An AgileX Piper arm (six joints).
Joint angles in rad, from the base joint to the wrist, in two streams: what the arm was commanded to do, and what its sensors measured. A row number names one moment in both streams.
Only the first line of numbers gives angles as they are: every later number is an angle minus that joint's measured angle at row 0.
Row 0, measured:
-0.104 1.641 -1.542 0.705 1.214 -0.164
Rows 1 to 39, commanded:
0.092 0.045 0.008 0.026 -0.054 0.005
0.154 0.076 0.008 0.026 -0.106 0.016
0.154 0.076 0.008 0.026 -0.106 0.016
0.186 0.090 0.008 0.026 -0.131 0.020
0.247 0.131 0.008 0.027 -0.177 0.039
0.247 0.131 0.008 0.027 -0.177 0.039
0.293 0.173 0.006 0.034 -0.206 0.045
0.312 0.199 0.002 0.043 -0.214 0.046
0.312 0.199 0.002 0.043 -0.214 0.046
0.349 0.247 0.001 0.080 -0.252 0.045
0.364 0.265 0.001 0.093 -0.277 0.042
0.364 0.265 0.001 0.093 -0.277 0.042
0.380 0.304 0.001 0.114 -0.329 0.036
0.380 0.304 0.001 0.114 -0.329 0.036
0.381 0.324 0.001 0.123 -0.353 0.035
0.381 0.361 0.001 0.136 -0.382 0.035
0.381 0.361 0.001 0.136 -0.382 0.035
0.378 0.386 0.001 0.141 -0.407 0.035
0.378 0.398 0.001 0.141 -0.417 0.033
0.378 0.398 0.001 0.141 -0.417 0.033
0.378 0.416 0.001 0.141 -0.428 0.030
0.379 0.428 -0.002 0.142 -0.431 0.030
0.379 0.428 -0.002 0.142 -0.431 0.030
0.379 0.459 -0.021 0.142 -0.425 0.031
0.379 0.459 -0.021 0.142 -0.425 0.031
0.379 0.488 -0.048 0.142 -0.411 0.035
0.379 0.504 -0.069 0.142 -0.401 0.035
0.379 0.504 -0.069 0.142 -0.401 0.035
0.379 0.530 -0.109 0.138 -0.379 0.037
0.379 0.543 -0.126 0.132 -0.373 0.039
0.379 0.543 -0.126 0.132 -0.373 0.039
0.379 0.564 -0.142 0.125 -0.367 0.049
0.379 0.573 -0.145 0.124 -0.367 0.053
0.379 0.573 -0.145 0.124 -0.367 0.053
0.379 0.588 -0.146 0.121 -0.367 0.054
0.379 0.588 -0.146 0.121 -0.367 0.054
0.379 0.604 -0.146 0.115 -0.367 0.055
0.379 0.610 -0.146 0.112 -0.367 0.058
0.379 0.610 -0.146 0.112 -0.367 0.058
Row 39, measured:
0.381 0.593 -0.137 0.127 -0.374 0.050
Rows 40 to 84, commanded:
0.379 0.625 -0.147 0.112 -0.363 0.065
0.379 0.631 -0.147 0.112 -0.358 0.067
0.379 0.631 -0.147 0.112 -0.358 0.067
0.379 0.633 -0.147 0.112 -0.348 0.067
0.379 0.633 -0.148 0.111 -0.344 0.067
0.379 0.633 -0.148 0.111 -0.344 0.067
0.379 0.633 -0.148 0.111 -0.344 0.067
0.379 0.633 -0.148 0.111 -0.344 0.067
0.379 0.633 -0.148 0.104 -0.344 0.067
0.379 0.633 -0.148 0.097 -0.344 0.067
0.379 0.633 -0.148 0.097 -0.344 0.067
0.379 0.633 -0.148 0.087 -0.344 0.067
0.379 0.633 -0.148 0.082 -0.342 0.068
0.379 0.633 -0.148 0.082 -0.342 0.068
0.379 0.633 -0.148 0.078 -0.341 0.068
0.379 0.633 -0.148 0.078 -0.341 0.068
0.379 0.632 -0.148 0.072 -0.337 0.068
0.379 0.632 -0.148 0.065 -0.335 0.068
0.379 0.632 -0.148 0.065 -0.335 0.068
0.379 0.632 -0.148 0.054 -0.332 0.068
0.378 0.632 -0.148 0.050 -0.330 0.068
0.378 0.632 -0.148 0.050 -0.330 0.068
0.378 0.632 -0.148 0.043 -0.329 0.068
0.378 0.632 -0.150 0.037 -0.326 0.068
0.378 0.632 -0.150 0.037 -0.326 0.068
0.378 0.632 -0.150 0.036 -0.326 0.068
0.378 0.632 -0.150 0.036 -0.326 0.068
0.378 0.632 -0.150 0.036 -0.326 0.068
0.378 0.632 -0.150 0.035 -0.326 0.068
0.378 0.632 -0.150 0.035 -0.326 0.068
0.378 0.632 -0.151 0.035 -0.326 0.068
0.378 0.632 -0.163 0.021 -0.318 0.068
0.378 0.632 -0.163 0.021 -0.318 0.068
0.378 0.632 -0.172 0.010 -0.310 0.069
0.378 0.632 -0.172 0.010 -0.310 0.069
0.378 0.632 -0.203 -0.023 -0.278 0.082
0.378 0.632 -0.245 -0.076 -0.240 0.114
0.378 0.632 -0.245 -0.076 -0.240 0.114
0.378 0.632 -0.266 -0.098 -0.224 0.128
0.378 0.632 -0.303 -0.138 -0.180 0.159
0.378 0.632 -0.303 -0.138 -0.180 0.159
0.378 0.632 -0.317 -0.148 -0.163 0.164
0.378 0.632 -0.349 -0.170 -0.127 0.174
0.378 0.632 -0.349 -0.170 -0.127 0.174
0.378 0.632 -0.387 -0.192 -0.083 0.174
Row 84, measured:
0.381 0.631 -0.342 -0.155 -0.140 0.164
